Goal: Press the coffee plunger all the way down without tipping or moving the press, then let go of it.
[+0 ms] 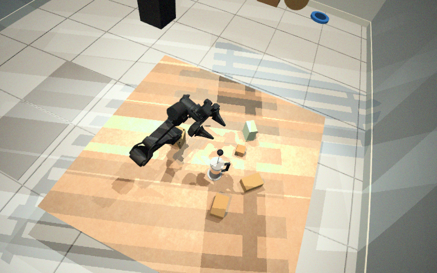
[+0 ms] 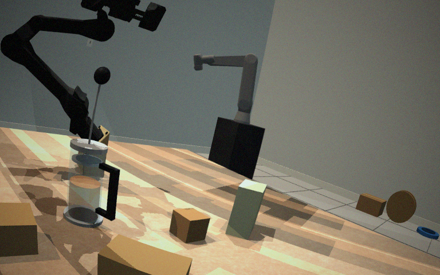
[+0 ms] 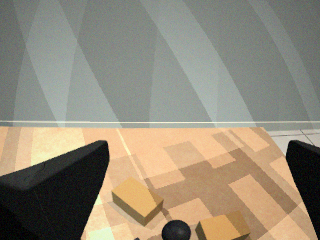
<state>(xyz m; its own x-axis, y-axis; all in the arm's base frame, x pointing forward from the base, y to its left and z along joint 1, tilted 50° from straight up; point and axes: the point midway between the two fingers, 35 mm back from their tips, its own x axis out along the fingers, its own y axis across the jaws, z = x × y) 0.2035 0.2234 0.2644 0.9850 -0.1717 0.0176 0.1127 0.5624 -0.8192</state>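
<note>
My gripper tip is 270 mm above the glass coffee press and 40 mm short of it. The rest, counted from my gripper tip: brown cube 380 mm below, 190 mm to the left, 90 mm ahead.
</note>
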